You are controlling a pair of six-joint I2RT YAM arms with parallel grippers.
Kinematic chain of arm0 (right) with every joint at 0, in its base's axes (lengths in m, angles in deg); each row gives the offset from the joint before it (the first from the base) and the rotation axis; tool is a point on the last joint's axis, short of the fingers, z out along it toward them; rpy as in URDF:
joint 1: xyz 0 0 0.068 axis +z
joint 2: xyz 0.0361 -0.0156 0.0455 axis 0.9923 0.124 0
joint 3: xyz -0.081 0.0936 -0.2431 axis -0.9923 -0.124 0
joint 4: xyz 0.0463 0.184 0.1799 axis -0.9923 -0.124 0
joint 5: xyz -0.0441 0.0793 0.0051 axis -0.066 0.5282 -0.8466
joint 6: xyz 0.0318 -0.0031 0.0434 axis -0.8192 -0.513 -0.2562
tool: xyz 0 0 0 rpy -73.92 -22.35 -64.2
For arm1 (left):
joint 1: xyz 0 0 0.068 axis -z
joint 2: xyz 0.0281 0.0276 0.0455 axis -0.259 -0.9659 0
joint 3: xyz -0.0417 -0.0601 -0.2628 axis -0.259 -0.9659 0
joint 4: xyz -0.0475 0.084 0.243 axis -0.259 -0.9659 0
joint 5: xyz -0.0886 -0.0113 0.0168 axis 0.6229 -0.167 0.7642
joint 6: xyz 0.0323 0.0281 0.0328 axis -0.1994 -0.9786 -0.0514
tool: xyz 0 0 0 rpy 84.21 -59.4 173.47
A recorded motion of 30 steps. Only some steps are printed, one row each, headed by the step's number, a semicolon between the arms.
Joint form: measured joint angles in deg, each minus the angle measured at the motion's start. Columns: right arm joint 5, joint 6, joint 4, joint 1, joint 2, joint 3; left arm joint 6, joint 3, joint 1, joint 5, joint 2, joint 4.
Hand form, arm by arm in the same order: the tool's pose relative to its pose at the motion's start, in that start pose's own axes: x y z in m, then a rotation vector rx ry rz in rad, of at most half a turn. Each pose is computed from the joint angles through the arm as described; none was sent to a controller.
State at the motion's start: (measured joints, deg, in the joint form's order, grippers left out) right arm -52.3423 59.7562 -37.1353 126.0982 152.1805 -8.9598; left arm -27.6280 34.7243 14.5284 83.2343 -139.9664 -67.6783
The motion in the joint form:
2: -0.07 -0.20 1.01 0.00 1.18 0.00; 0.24 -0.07 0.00 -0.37 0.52 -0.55
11: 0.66 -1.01 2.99 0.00 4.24 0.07; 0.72 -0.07 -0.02 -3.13 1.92 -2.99
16: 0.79 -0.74 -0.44 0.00 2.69 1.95; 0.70 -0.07 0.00 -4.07 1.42 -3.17
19: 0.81 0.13 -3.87 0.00 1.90 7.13; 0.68 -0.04 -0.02 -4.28 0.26 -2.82
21: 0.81 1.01 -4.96 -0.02 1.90 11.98; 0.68 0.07 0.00 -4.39 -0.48 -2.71
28: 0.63 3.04 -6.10 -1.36 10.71 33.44; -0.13 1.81 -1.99 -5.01 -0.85 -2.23
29: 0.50 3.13 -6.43 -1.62 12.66 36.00; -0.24 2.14 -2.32 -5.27 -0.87 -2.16
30: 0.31 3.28 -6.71 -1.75 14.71 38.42; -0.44 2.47 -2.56 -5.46 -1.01 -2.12
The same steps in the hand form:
2: 0.0009 -0.0005 0.0051 0.0001 0.0032 0.0039; 0.0003 0.0007 -0.0020 -0.0059 -0.0031 -0.0041
11: 0.0043 -0.0009 0.0182 -0.0181 0.0148 0.0209; 0.0011 0.0042 -0.0079 -0.0536 -0.0232 -0.0115
16: -0.0041 -0.0025 0.0085 -0.0203 0.0139 0.0162; 0.0015 0.0052 -0.0059 -0.0734 -0.0256 -0.0099
19: -0.0286 -0.0100 -0.0051 -0.0044 -0.0270 -0.0061; 0.0020 0.0056 -0.0012 -0.0856 -0.0184 -0.0086
21: -0.0528 -0.0179 -0.0165 0.0206 -0.0869 -0.0318; 0.0022 0.0056 0.0016 -0.0930 -0.0129 -0.0077
28: -0.1380 -0.0595 -0.0312 0.1206 -0.2629 -0.0833; -0.0106 0.0047 -0.0010 -0.1014 -0.0617 -0.0151
29: -0.1449 -0.0653 -0.0272 0.1281 -0.2654 -0.0824; -0.0129 0.0045 -0.0017 -0.1041 -0.0727 -0.0168
30: -0.1511 -0.0701 -0.0216 0.1338 -0.2649 -0.0832; -0.0149 0.0041 -0.0020 -0.1067 -0.0799 -0.0159

